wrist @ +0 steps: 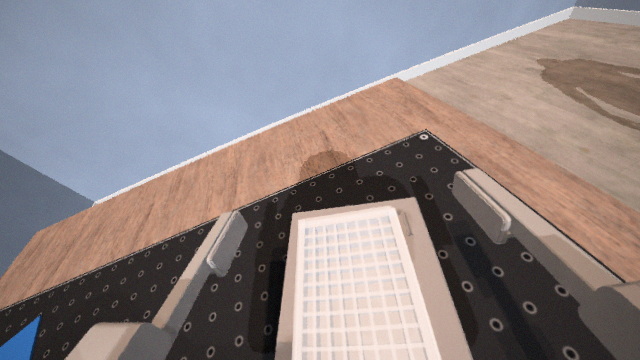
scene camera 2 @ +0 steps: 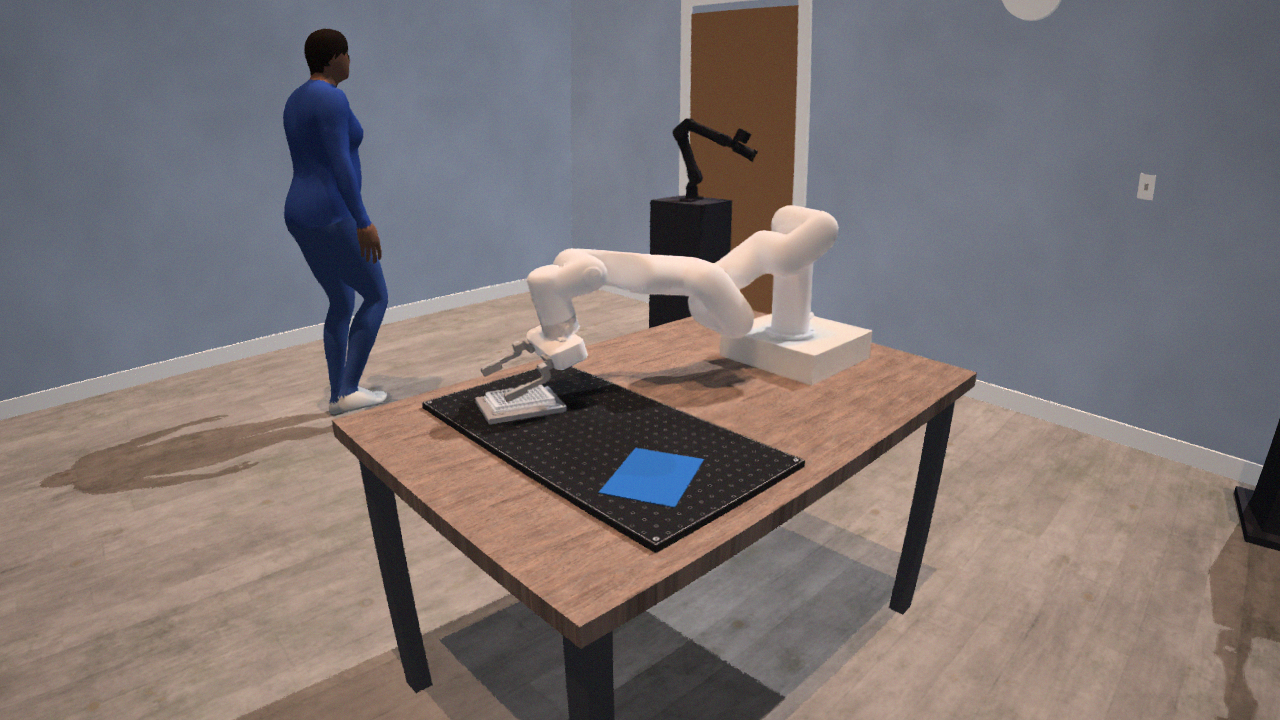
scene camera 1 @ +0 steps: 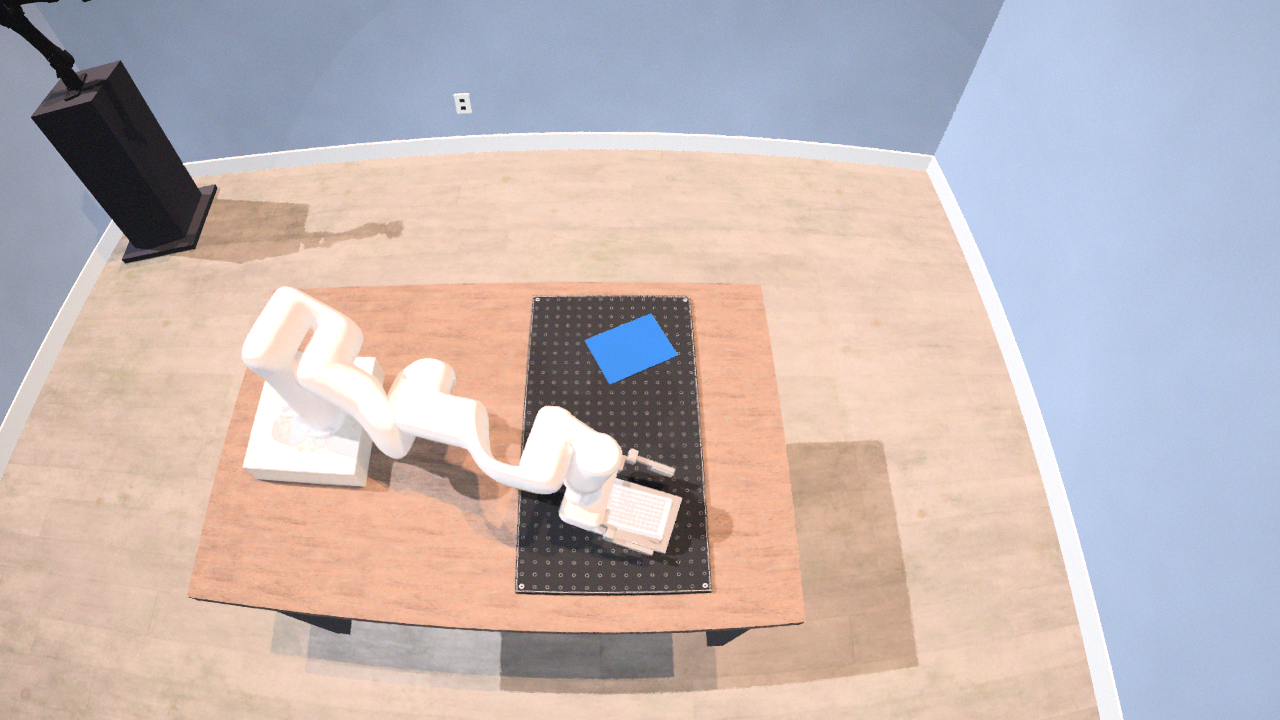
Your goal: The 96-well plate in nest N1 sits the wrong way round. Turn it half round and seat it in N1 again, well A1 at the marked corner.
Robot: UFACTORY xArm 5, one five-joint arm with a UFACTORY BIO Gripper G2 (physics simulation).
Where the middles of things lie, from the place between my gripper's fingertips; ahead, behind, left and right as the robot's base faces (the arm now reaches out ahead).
Scene:
The white 96-well plate (scene camera 1: 631, 510) lies 5 cm behind my hand, 2 cm to the left of it and 4 cm below it. From my hand the other things lie so: pale nest N1 (scene camera 1: 620, 534): 5 cm behind, 2 cm to the left, 5 cm below; flat blue sheet (scene camera 2: 660, 478): 1 cm ahead, 41 cm to the left, 6 cm below.

